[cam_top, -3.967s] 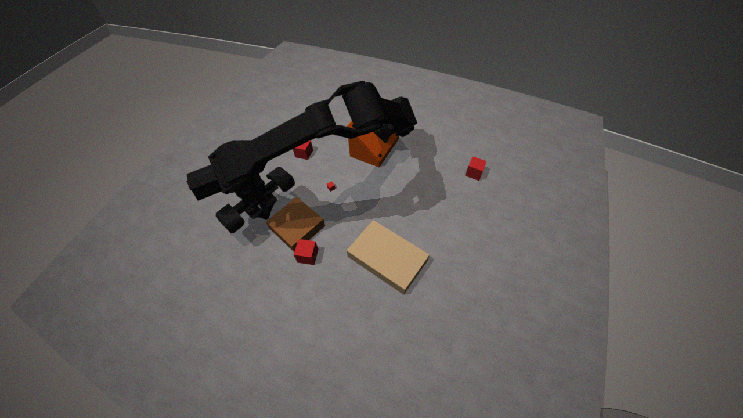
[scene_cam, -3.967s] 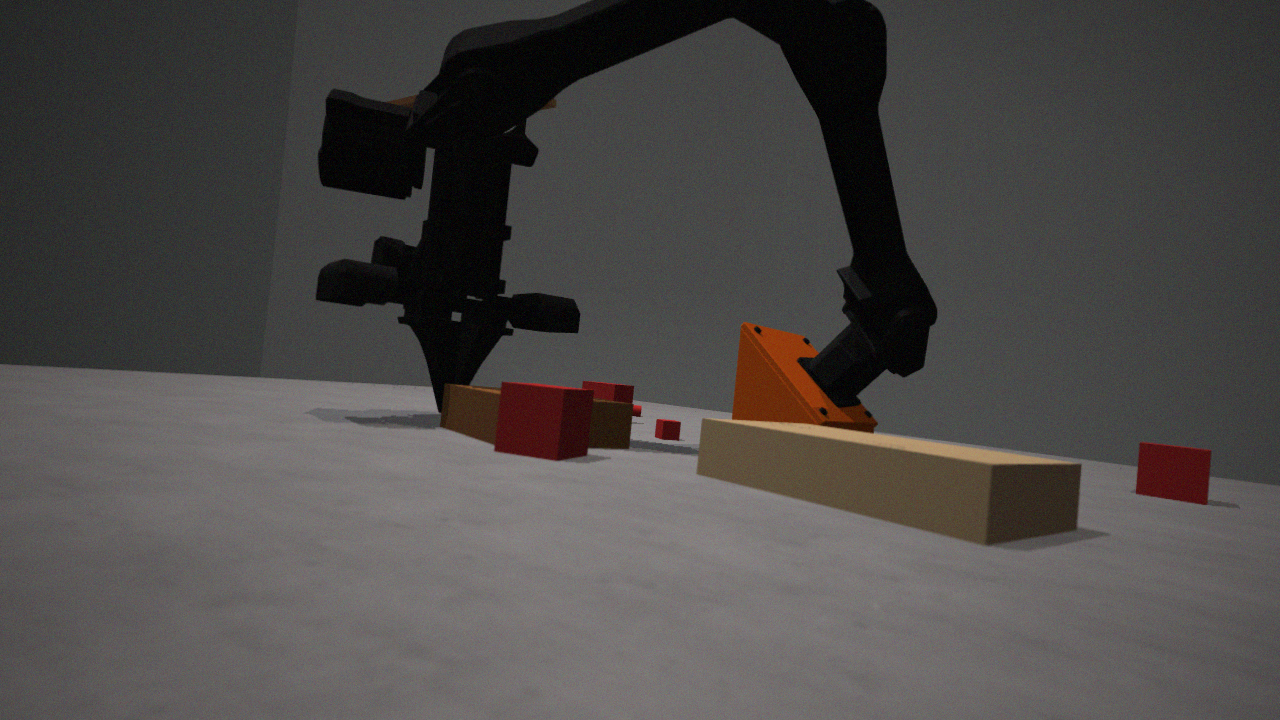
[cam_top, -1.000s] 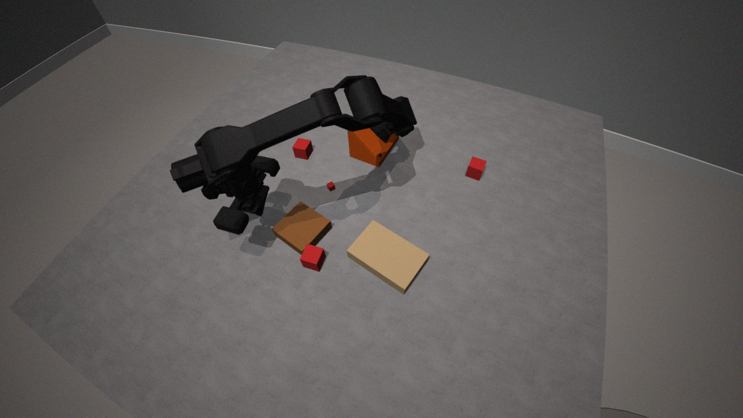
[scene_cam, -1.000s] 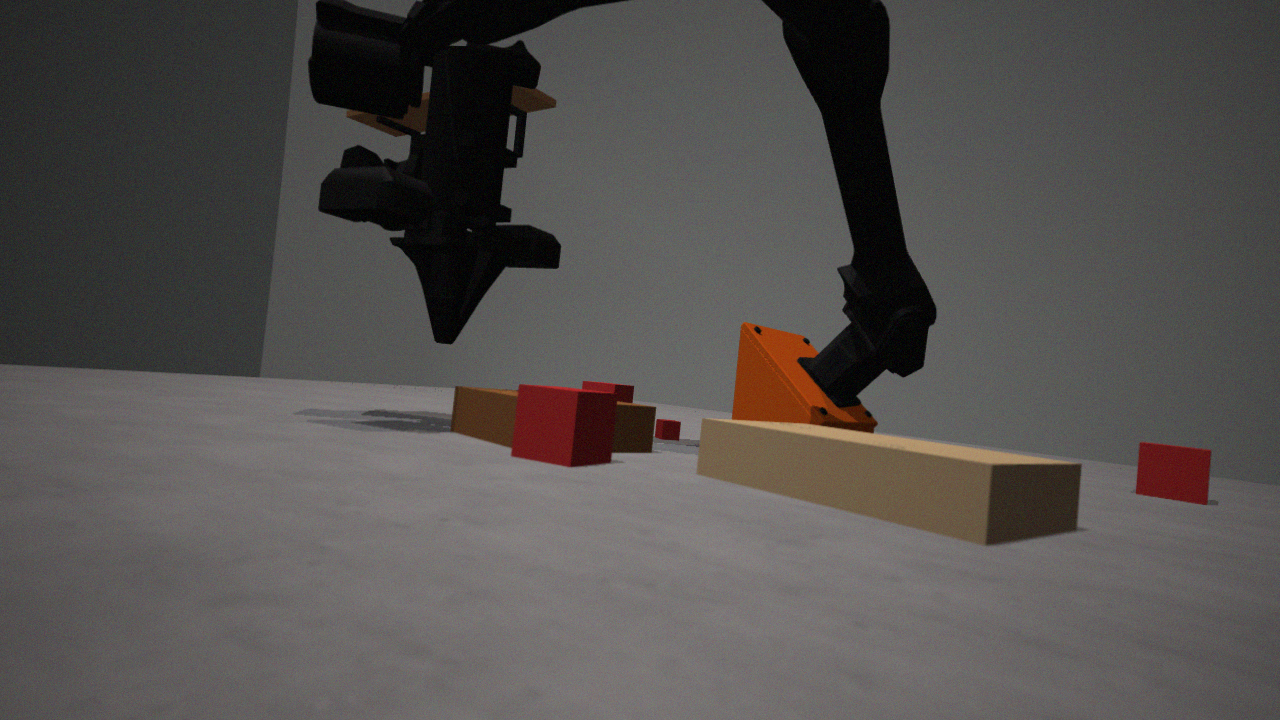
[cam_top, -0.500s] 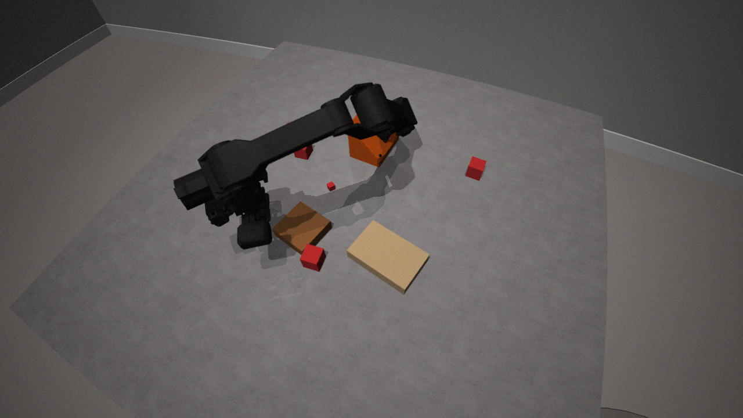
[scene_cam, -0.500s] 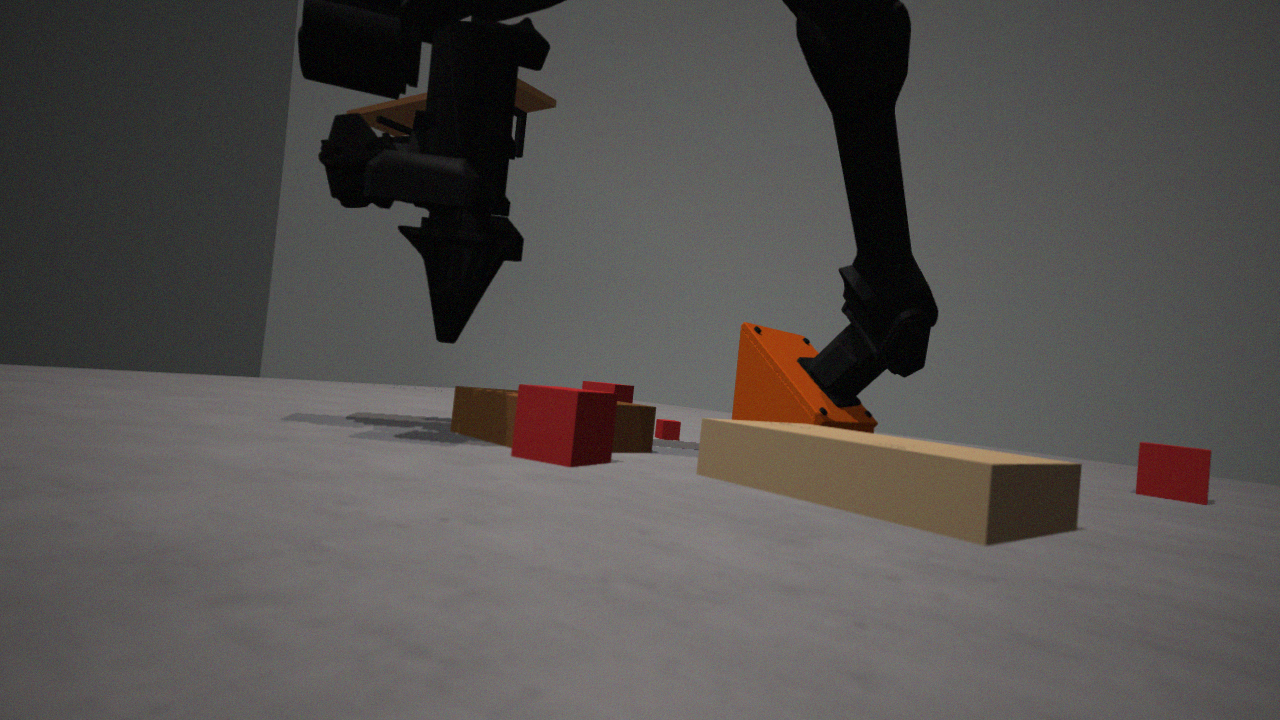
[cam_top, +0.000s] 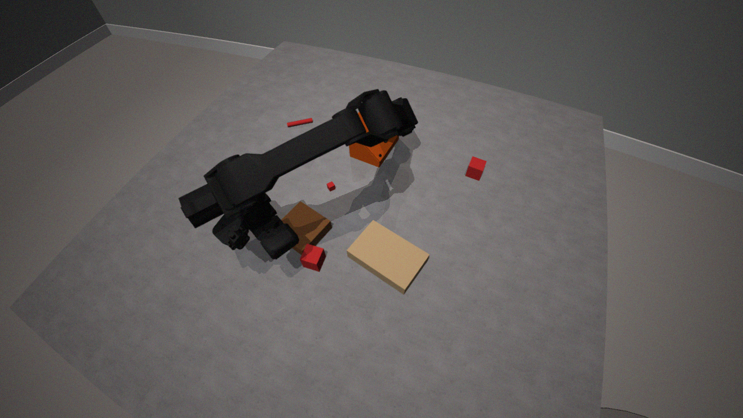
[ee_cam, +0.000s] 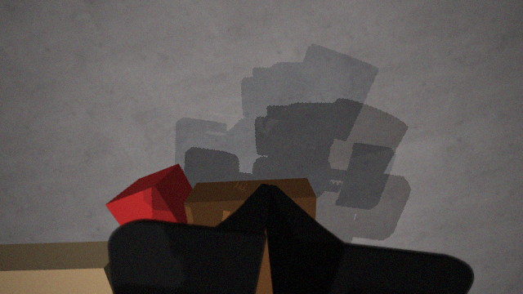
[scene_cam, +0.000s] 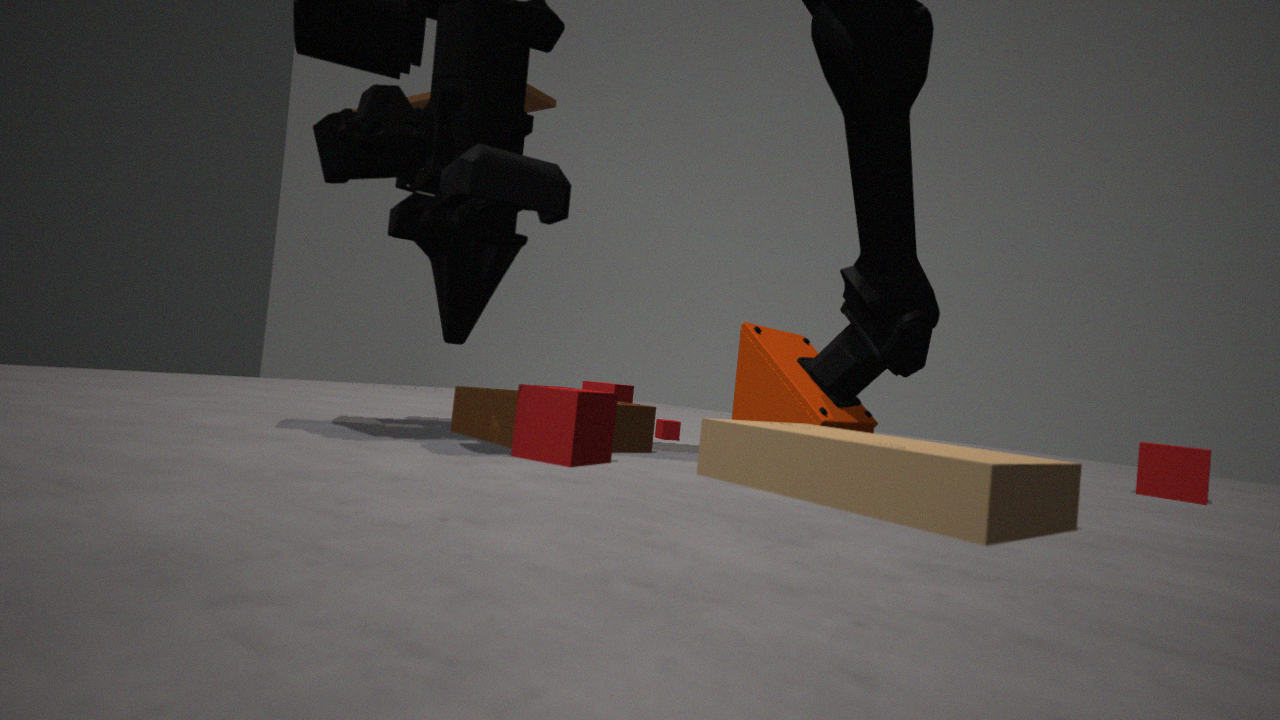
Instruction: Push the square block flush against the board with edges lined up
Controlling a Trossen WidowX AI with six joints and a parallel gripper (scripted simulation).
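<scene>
The tiny red cube is 210 mm behind my gripper tip, 50 mm below it and 30 mm to the left of it. Also, from my gripper tip: red stick: 400 mm behind, 190 mm to the right, 50 mm below; then square block: 70 mm behind, 40 mm below, 30 mm to the left; then board: 240 mm to the left, 80 mm behind, 40 mm below.
</scene>
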